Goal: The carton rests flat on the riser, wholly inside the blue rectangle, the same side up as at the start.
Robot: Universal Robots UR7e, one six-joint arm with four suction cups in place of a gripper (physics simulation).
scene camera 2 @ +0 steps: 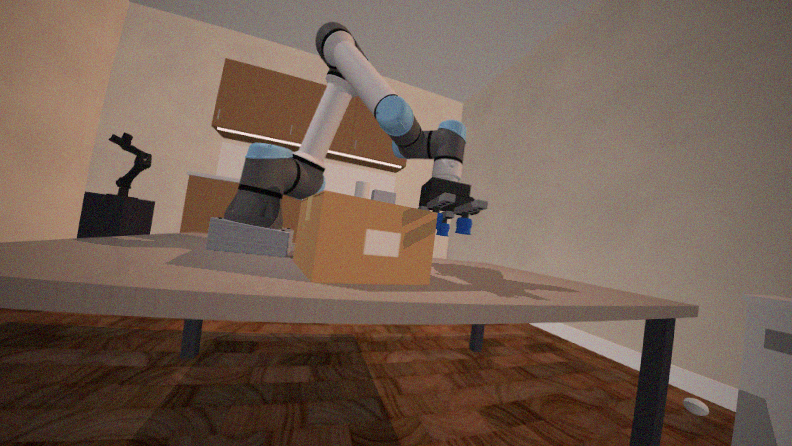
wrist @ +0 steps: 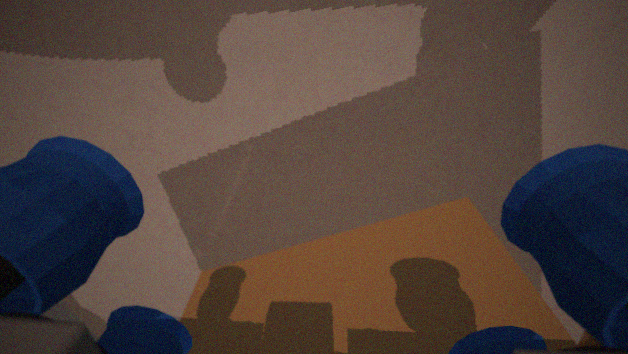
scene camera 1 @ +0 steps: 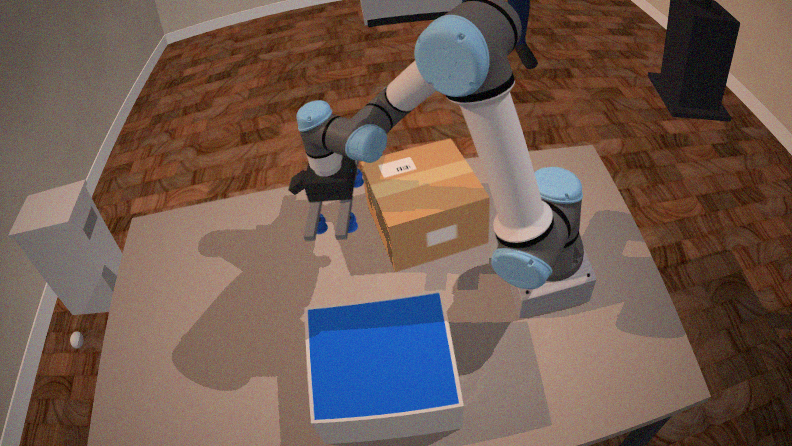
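The closed brown carton point(scene camera 1: 426, 185) point(scene camera 2: 343, 243) point(wrist: 345, 270) stands flat on the table, tape and a barcode label on top, a white label on one side. The blue rectangle point(scene camera 1: 382, 371) covers the top of the low white riser point(scene camera 1: 393, 426) at the table's near side in scene camera 1; nothing rests on it. My gripper point(scene camera 1: 335, 223) point(scene camera 2: 453, 226) point(wrist: 322, 280) is open, holding nothing. Its blue cups point down beside the carton, left of it in scene camera 1. The wrist view shows cup shadows on the carton's side. The riser does not show in scene camera 2.
The robot base point(scene camera 1: 559, 296) point(scene camera 2: 249, 237) stands on the table point(scene camera 1: 182, 421) point(scene camera 2: 387, 310), close to the carton. A pale box point(scene camera 1: 60, 243) stands on the floor left of the table. A black stand point(scene camera 1: 701, 60) point(scene camera 2: 116, 216) is beyond the table.
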